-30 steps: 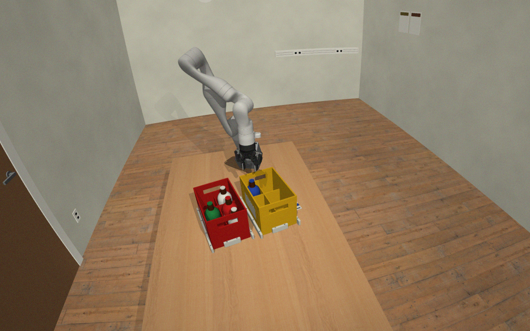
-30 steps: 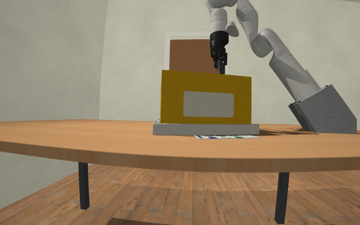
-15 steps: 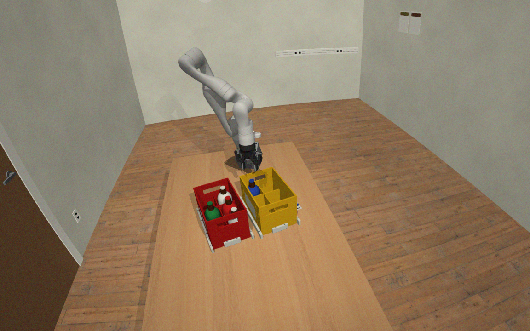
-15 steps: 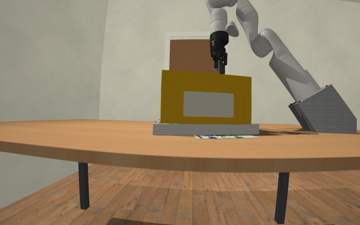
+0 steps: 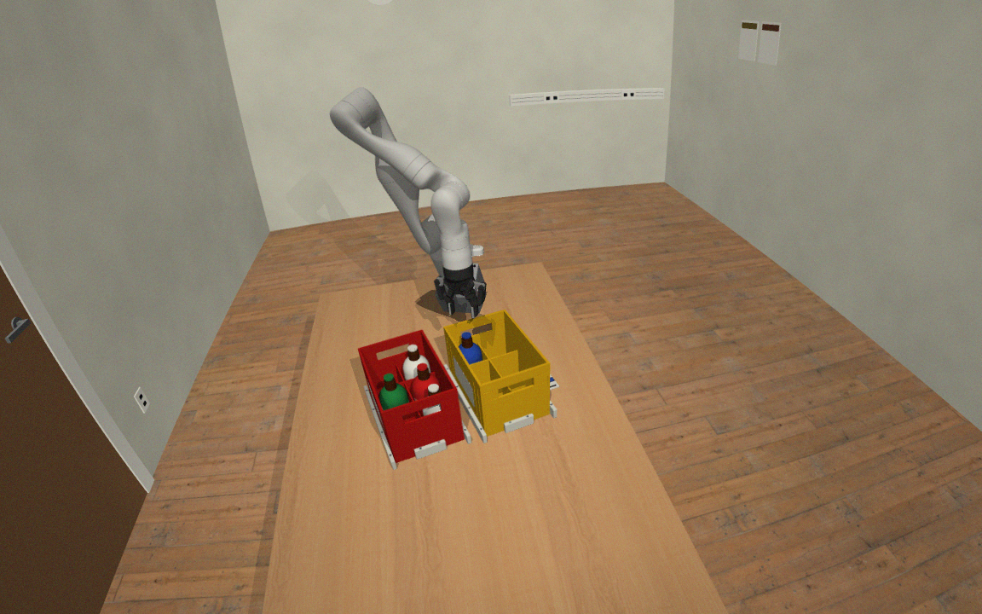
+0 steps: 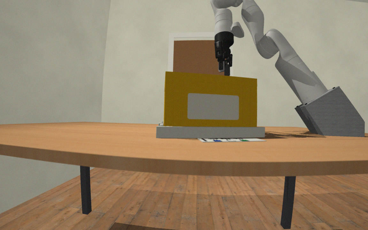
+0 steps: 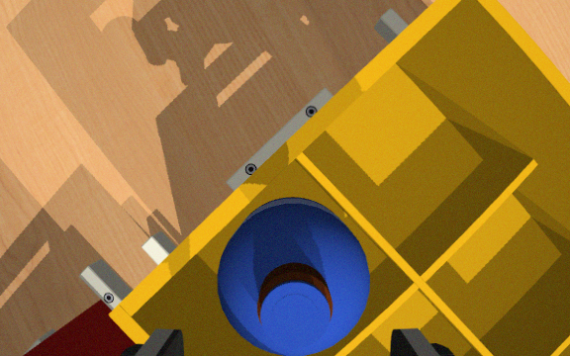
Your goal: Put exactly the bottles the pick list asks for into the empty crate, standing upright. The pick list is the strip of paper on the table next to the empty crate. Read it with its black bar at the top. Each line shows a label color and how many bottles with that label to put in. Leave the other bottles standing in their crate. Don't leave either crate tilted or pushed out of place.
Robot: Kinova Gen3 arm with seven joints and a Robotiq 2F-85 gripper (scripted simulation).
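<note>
Right now my hand is 15 cm above the red bottle, 14 cm to the left of it and 10 cm short of it. Also, from my hand: yellow crate 16 cm below, 9 cm ahead, 6 cm to the left; red crate 18 cm to the right, 16 cm below, 10 cm ahead; blue bottle 15 cm below.
</note>
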